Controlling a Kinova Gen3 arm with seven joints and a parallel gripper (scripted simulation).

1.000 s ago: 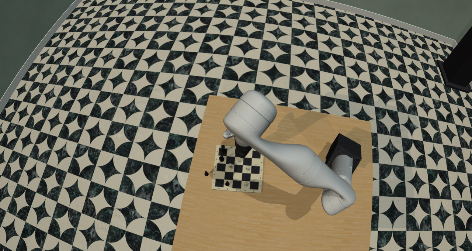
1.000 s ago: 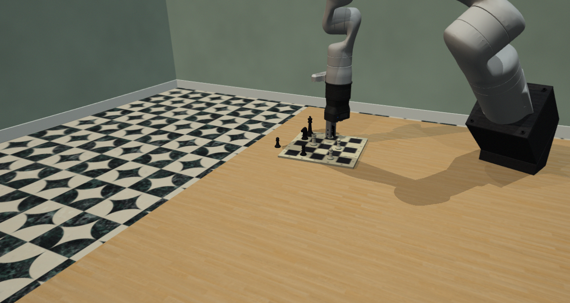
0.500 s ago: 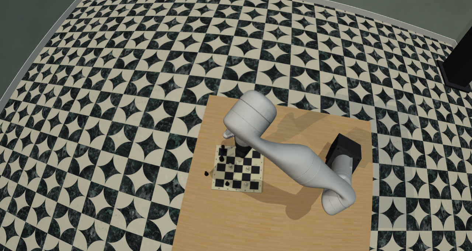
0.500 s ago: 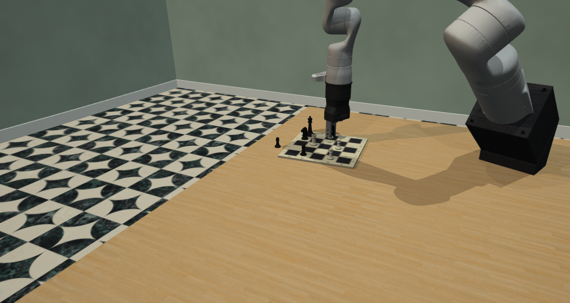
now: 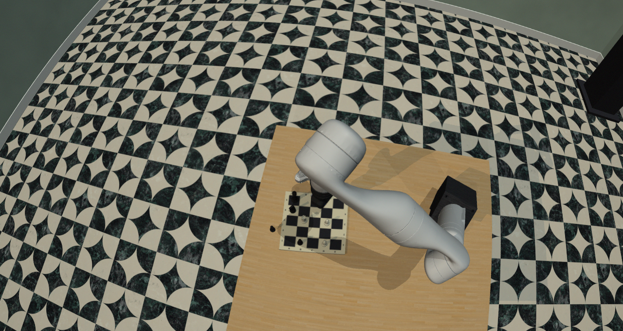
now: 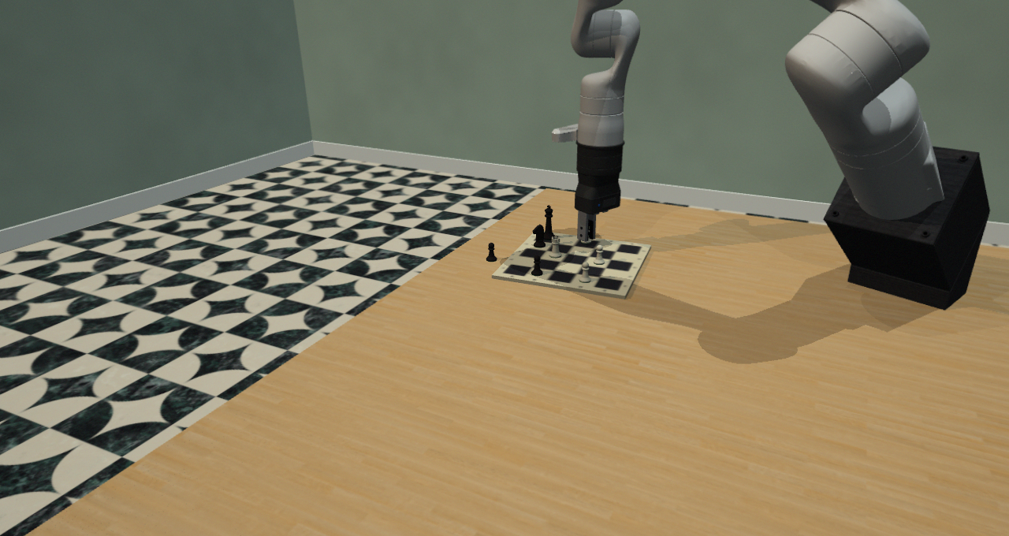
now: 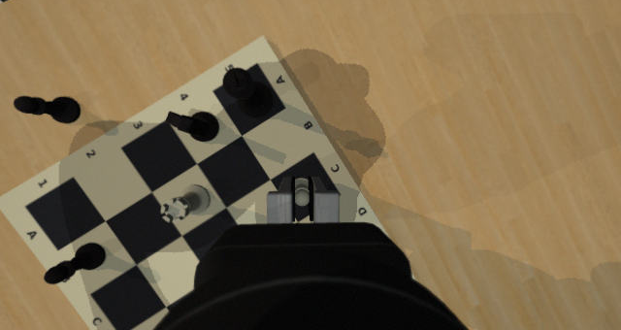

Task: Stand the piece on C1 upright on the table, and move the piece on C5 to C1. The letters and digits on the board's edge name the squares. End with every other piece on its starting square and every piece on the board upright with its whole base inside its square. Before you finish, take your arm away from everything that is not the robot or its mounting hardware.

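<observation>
The black king is 70 mm ahead of my hand. Round my hand: black knight 70 mm ahead, 50 mm to the left, 10 mm below; chessboard 10 mm behind, 70 mm to the left, 30 mm below.
</observation>
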